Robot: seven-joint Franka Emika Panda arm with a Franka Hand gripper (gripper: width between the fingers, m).
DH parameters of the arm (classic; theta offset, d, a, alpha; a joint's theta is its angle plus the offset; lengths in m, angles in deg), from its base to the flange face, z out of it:
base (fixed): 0 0 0 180
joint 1: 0 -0.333 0 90
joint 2: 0 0 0 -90
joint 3: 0 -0.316 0.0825 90
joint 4: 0 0 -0.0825 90
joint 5: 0 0.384 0 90
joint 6: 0 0 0.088 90
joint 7: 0 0.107 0 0
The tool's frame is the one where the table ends.
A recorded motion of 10 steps. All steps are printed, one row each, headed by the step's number.
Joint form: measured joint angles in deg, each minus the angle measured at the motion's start. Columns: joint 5, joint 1, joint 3, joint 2, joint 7, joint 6, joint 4.
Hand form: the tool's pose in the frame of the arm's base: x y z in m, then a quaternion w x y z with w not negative. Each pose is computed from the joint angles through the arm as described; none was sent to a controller.
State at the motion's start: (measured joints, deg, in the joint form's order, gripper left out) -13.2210 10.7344 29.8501 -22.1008 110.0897 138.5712 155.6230
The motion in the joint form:
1: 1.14 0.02 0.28 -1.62 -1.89 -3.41 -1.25
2: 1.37 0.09 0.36 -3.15 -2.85 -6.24 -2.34
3: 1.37 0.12 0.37 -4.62 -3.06 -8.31 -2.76
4: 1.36 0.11 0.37 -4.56 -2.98 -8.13 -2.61
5: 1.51 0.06 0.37 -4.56 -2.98 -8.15 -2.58
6: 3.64 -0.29 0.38 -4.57 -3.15 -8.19 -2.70
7: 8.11 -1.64 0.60 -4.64 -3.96 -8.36 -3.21
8: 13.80 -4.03 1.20 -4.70 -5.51 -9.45 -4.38
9: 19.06 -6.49 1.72 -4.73 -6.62 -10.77 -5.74
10: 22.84 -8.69 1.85 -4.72 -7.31 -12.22 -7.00
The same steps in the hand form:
1: 0.3014 -0.2493 0.3477 0.03353 -0.35246 0.93522 -0.00261
2: 0.2995 -0.2520 0.3601 0.03554 -0.35708 0.93339 0.00250
3: 0.2966 -0.2518 0.3687 0.03714 -0.35861 0.93272 0.00679
4: 0.2965 -0.2513 0.3675 0.03696 -0.35827 0.93286 0.00693
5: 0.2967 -0.2508 0.3672 0.03749 -0.35794 0.93296 0.00795
6: 0.2989 -0.2488 0.3682 0.04891 -0.35070 0.93506 0.01658
7: 0.3061 -0.2432 0.3720 0.07436 -0.34230 0.93603 0.03403
8: 0.3171 -0.2348 0.3791 0.10547 -0.33909 0.93288 0.06027
9: 0.3289 -0.2254 0.3875 0.13400 -0.33645 0.92813 0.08611
10: 0.3401 -0.2146 0.3955 0.15261 -0.34007 0.92173 0.10716

